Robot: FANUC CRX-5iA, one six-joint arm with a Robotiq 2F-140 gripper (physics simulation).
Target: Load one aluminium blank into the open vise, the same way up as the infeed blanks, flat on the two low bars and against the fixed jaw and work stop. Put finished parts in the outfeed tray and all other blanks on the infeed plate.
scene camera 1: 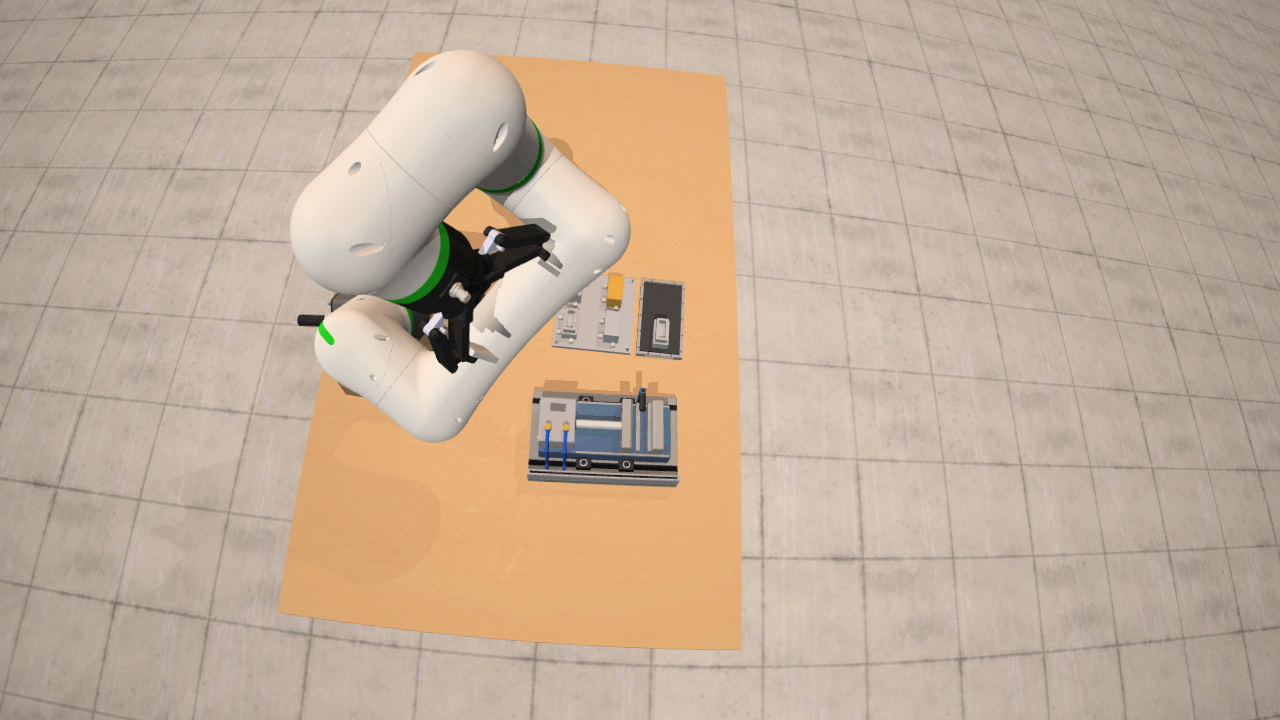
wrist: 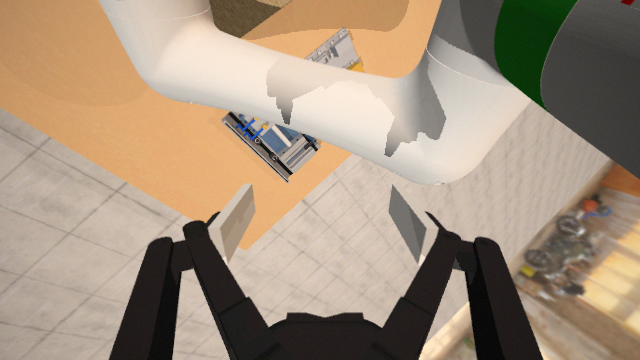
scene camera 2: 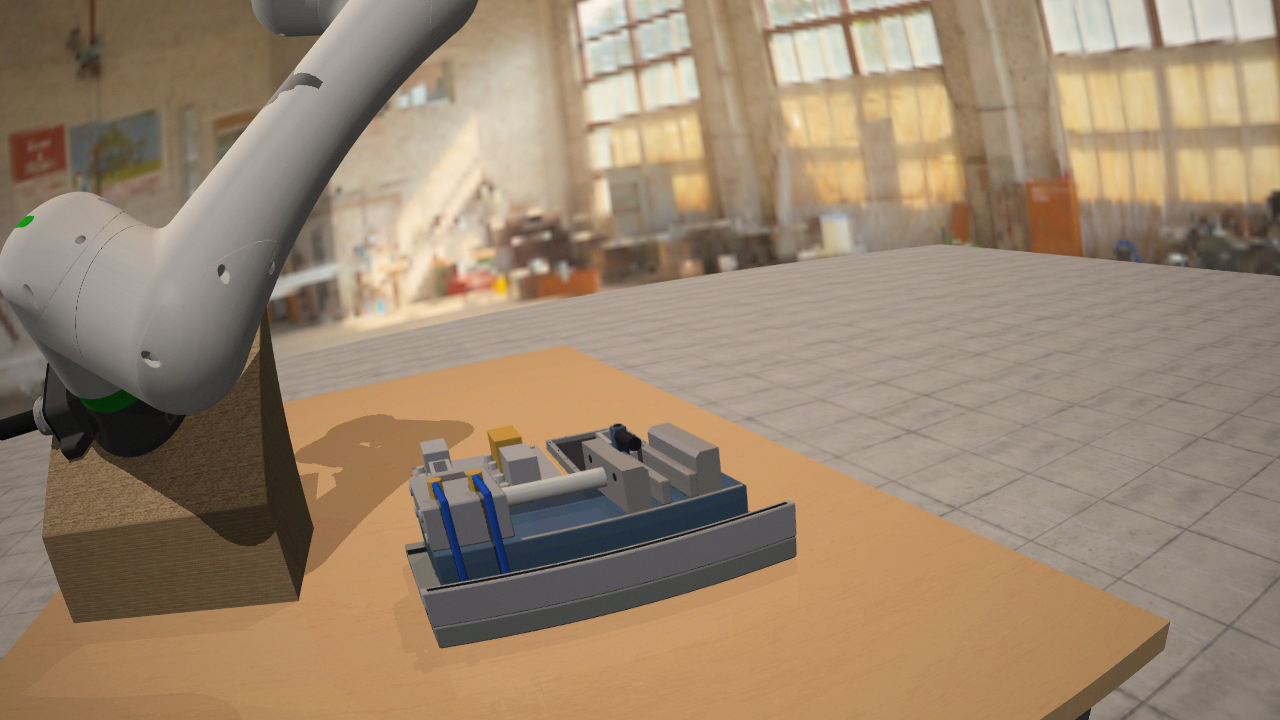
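My gripper is open and empty, high above the table beside the arm's own link, away from the vise and plates. Its fingers do not show in scene camera 2. The blue vise stands with its jaws apart; low bars show between them and no blank is visible there. The dark work stop is at the jaws' rear. The infeed plate bears a plain grey block and a stepped grey part. The outfeed tray holds a grey part.
An orange-yellow block stands at the infeed plate's back. Two blue hoses rise at the vise's left end. The arm's white link crosses below my gripper and partly hides the infeed plate. A wooden pedestal stands left.
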